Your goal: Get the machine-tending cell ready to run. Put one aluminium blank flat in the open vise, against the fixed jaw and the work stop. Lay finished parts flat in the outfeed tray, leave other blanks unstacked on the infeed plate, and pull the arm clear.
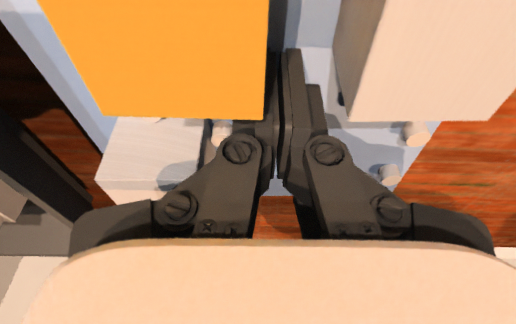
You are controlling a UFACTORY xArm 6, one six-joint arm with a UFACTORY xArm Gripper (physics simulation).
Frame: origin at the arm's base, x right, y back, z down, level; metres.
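Seen in the pictures: gripper, fingertip midpoint: (274,79).
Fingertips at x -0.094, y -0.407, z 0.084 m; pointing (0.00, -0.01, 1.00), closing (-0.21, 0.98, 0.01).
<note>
Offsets run from my fingertips to a thing's top centre. "*": to the spot under its first point.
My gripper (274,79) is shut and empty, its two dark fingers together between two large blocks. An orange block {* dx +0.044, dy -0.015, dz -0.044 m} (175,60) is close on the left and covers part of the left finger. A pale block {dx +0.037, dy +0.046, dz -0.036 m} (425,60) is on the right, apart from the fingers. They look like vise jaws, but I cannot tell for certain. A light grey metal block {dx -0.039, dy -0.057, dz -0.036 m} (155,145), perhaps an aluminium blank, shows below the orange block, left of the fingers, and is partly hidden. The outfeed tray and any finished parts cannot be made out.
A blue-grey plate {* dx -0.047, dy +0.037, dz +0.000 m} (360,142) lies under the blocks. Short round pegs (416,134) (389,173) stand at its right, and another peg {* dx -0.019, dy -0.028, dz -0.007 m} (220,132) stands beside the left finger. Reddish wood (460,170) shows beyond the plate. A dark bar {* dx -0.025, dy -0.126, dz -0.011 m} (40,165) runs diagonally at the left.
</note>
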